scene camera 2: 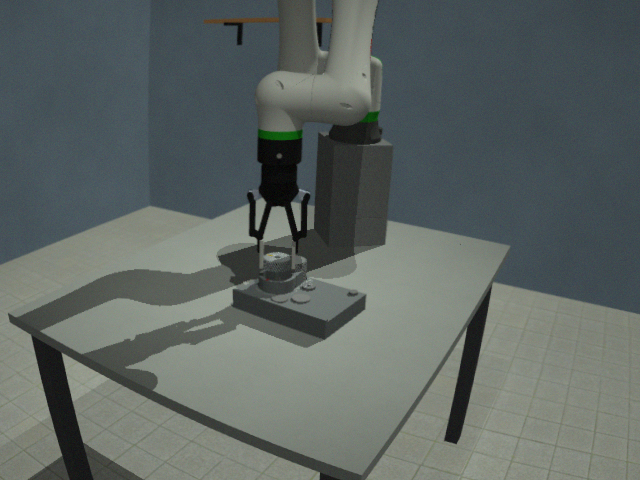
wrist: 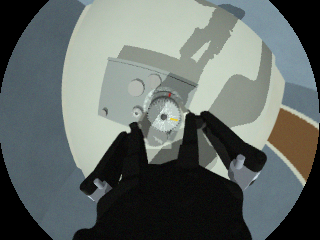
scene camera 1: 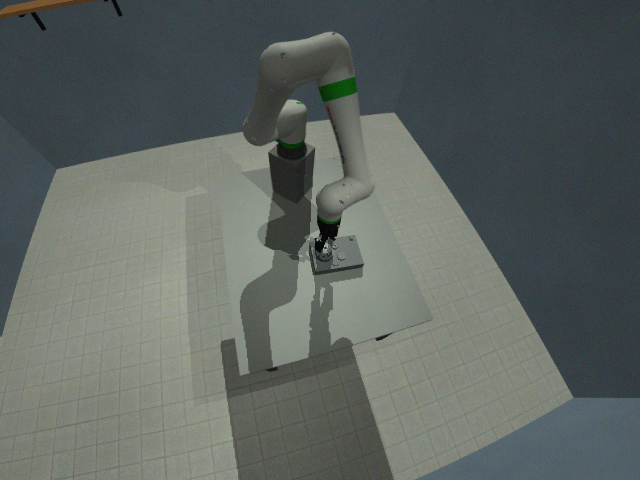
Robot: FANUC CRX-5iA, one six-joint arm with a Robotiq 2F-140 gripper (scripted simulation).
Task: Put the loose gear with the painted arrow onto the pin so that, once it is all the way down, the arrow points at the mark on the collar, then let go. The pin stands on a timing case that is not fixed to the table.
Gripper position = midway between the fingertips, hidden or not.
Note:
I see my gripper (scene camera 2: 277,266), a gear (wrist: 161,106) and a timing case (scene camera 2: 334,303).
The timing case shows as well in scene camera 1 (scene camera 1: 353,259). My gripper also shows in the wrist view (wrist: 163,113).

